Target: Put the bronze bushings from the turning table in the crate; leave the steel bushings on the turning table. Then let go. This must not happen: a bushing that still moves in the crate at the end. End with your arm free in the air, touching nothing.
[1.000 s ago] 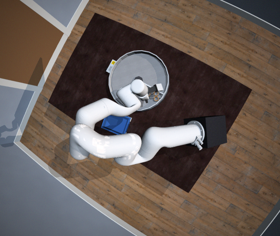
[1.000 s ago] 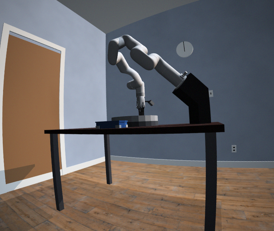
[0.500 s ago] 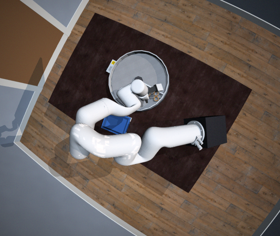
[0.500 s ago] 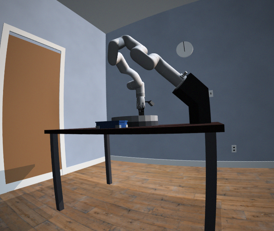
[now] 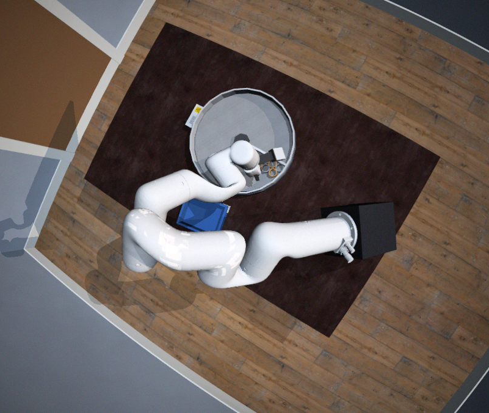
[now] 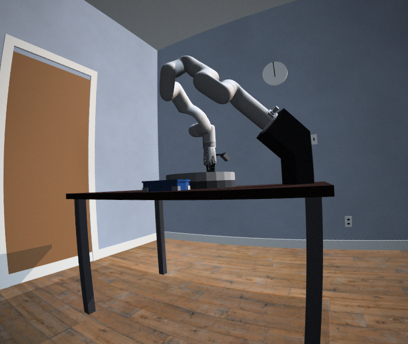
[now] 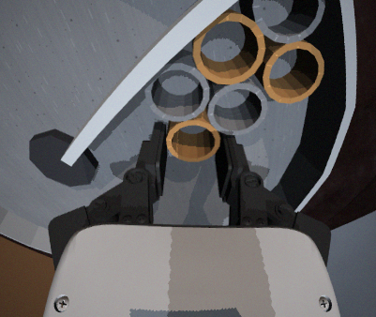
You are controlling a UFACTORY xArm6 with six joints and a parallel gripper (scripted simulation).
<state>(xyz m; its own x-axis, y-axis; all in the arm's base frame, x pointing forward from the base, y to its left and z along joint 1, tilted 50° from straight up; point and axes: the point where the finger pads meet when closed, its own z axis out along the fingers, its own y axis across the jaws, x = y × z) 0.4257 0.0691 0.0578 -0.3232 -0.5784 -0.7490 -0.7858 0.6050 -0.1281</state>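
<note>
My hand is 30 cm to the right of the crate, 6 cm above it and 2 cm past it. Round my hand: round grey turning table 12 cm ahead, 3 cm below, 1 cm to the right.
</note>
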